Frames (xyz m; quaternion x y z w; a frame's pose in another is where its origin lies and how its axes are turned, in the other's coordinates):
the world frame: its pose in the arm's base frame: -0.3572 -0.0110 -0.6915 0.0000 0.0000 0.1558 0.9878
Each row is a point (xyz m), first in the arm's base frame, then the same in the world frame.
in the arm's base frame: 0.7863 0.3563 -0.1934
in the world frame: 1.2010 -0.0025 0.4981
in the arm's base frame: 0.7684 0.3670 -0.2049
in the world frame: 1.1873 0.0132 0.4866
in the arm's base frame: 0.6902 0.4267 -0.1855
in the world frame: 1.1313 0.0941 0.5060
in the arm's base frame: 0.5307 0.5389 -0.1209
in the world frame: 1.0141 0.2499 0.5706
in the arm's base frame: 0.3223 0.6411 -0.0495
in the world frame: 0.8472 0.4113 0.6420
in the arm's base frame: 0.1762 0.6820 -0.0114
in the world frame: 0.7208 0.4952 0.6801
